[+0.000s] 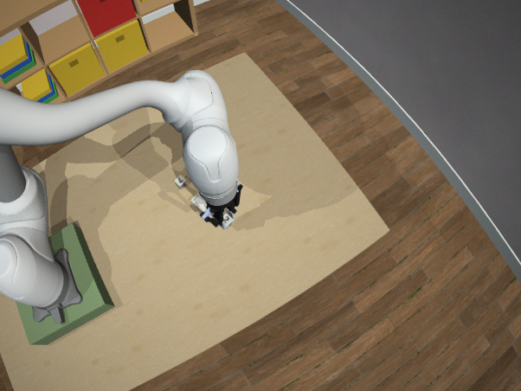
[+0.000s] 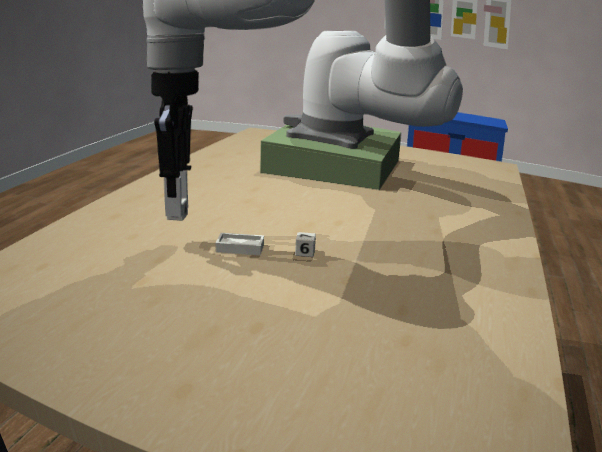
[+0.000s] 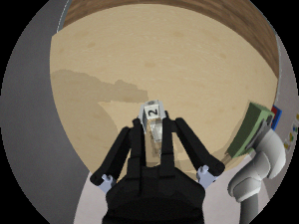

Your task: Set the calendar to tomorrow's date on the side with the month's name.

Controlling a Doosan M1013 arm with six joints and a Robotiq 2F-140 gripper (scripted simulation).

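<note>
The grey tray lies 30 mm behind my hand, 100 mm to the left of it and 80 mm below it.
</note>
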